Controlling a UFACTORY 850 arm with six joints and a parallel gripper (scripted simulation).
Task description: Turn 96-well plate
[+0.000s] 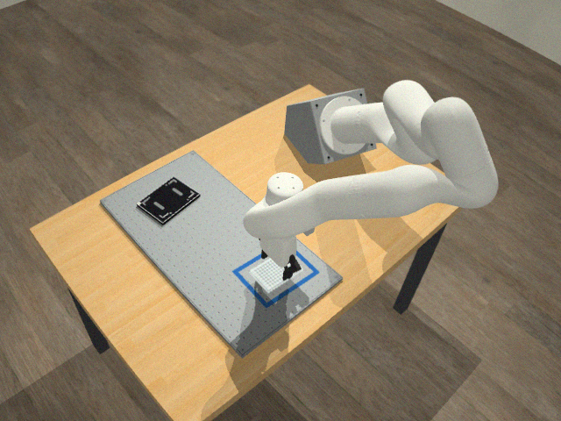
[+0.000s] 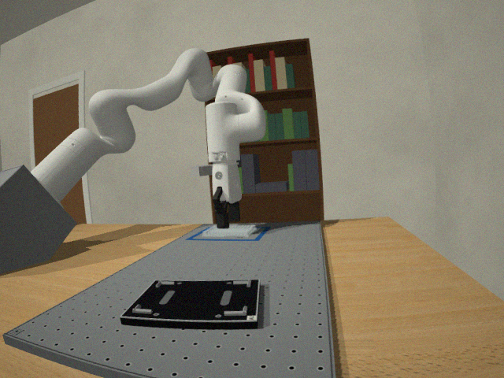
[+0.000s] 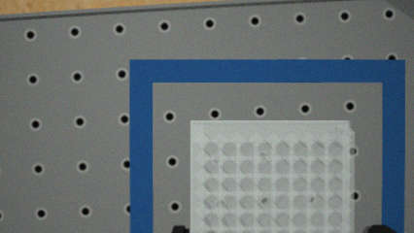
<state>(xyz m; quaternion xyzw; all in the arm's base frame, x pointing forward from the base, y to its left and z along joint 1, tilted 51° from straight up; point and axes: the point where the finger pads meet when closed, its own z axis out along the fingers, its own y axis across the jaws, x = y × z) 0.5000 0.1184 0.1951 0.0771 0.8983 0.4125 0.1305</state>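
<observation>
The 96-well plate lies 30 mm below my hand. Also, from my hand: A1 corner mark: 450 mm to the right, 170 mm ahead, 20 mm below; black plate nest N1: 410 mm to the right, 80 mm ahead, 30 mm below.
</observation>
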